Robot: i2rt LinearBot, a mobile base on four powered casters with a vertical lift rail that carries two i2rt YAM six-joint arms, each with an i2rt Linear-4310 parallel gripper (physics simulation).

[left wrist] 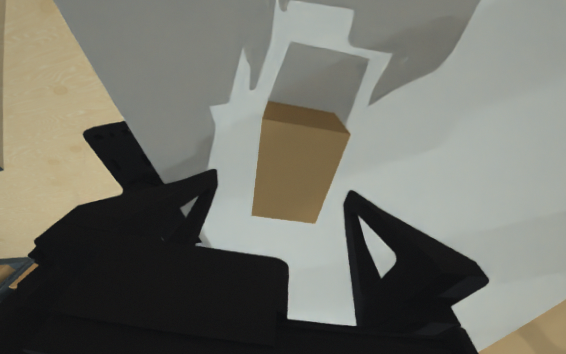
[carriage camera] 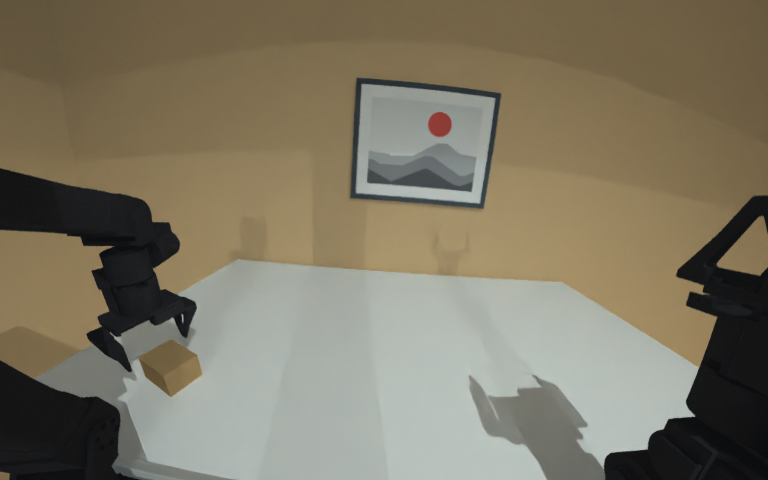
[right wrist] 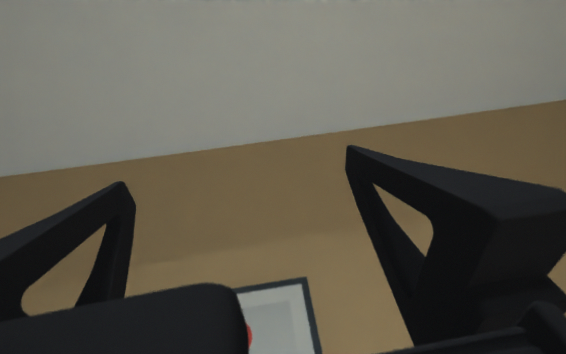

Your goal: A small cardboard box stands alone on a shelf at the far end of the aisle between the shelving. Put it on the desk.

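Frame: origin at the left arm's base, x up, y right, z ahead, level; centimetres.
Seen in the pictures: left gripper, fingertip midpoint: (left wrist: 282,187) (carriage camera: 159,352); right gripper, fingertip midpoint: (right wrist: 241,174).
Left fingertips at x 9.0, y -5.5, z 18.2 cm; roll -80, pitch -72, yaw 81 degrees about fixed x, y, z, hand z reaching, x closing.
Observation:
A point is followed by its place in that frame.
A small cardboard box (carriage camera: 170,365) {x 7.5, y -2.4, z 17.1 cm} (left wrist: 300,170) {x 7.5, y -5.8, z 19.6 cm} rests on the white desk (carriage camera: 328,362) {x 2.5, y 24.4, z 27.7 cm} (left wrist: 480,170) {x 2.5, y 0.4, z 39.6 cm}, near the desk's left side in the carriage view. My left gripper (carriage camera: 158,353) {x 9.0, y -5.5, z 18.2 cm} (left wrist: 282,187) {x 9.0, y -5.5, z 18.2 cm} is open and empty. Its fingers stand above and behind the box in the carriage view, apart from it; in the left wrist view the box lies beyond the fingertips. My right gripper (right wrist: 241,174) {x 43.8, y 67.4, z 3.0 cm} is open and empty, raised at the right of the carriage view, far from the box. Its fingertips are partly cut off in the carriage view.
A tan wall (carriage camera: 271,198) {x 30.7, y -14.1, z 81.4 cm} (right wrist: 225,215) {x 108.5, y 49.0, z 82.7 cm} stands behind the desk, with a framed picture (carriage camera: 424,141) {x 56.9, y 47.1, z 80.3 cm} (right wrist: 280,315) {x 67.5, y 65.2, z 80.7 cm} on it. The desk's near left corner lies by the left arm in the carriage view. Wooden floor (left wrist: 55,90) {x -92.5, y -16.8, z -115.2 cm} shows beside the desk. Arm shadows fall on the desk.

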